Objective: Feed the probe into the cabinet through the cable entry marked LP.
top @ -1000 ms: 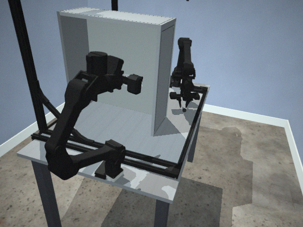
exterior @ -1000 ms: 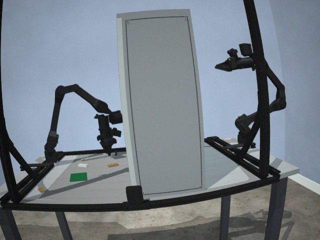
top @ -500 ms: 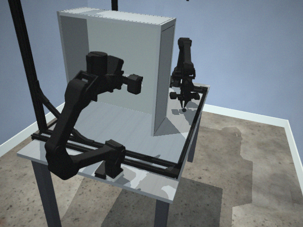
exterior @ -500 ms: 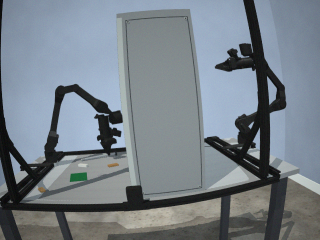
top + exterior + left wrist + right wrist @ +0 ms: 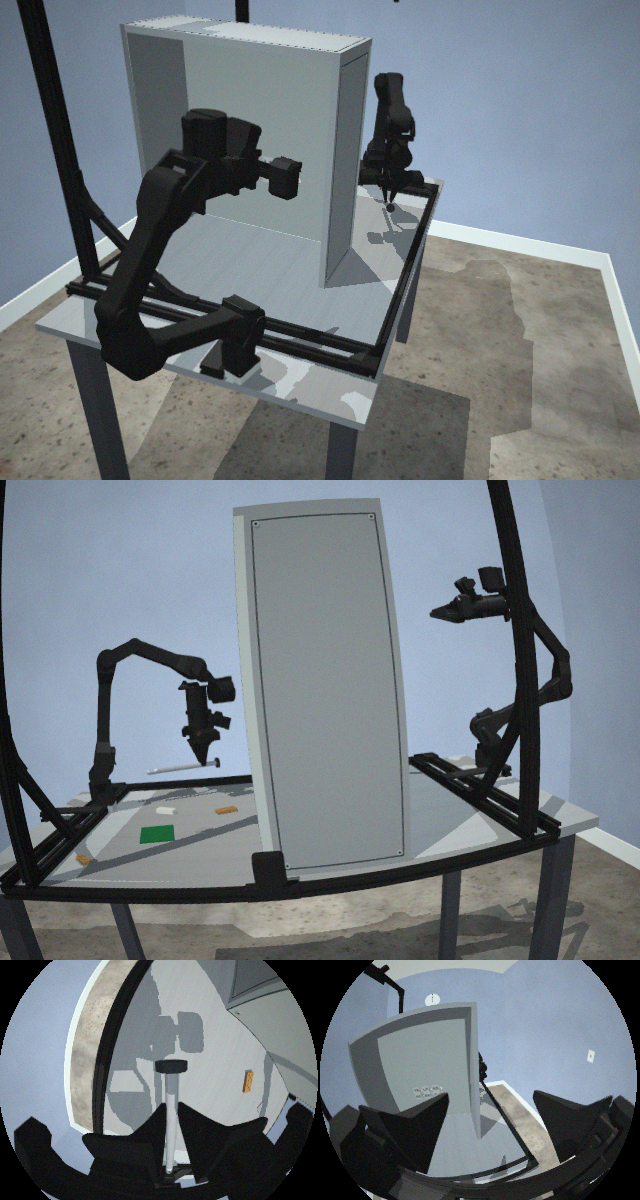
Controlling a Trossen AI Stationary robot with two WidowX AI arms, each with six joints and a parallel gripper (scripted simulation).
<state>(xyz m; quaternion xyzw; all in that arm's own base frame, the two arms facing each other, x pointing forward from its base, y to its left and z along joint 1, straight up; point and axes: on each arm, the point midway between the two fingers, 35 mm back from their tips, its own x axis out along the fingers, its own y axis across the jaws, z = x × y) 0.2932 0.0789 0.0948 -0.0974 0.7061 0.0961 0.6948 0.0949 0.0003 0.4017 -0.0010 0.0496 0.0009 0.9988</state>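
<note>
Now: the rod 50 mm to the left of my left hand, 30 mm below it and 20 mm behind it. Round my left hand: white block 160 mm behind, 110 mm below, 80 mm to the left; green patch 330 mm behind, 110 mm below, 70 mm to the left; LP label 320 mm behind, 190 mm to the right, 100 mm above.
Right now the rod is 7 cm ahead of my right hand, 69 cm to the left of it and 34 cm below it. Also, from my right hand: white block (7 cm behind, 72 cm to the left, 42 cm below); then green patch (23 cm behind, 71 cm to the left, 42 cm below); then LP label (22 cm behind, 45 cm to the left, 21 cm below).
</note>
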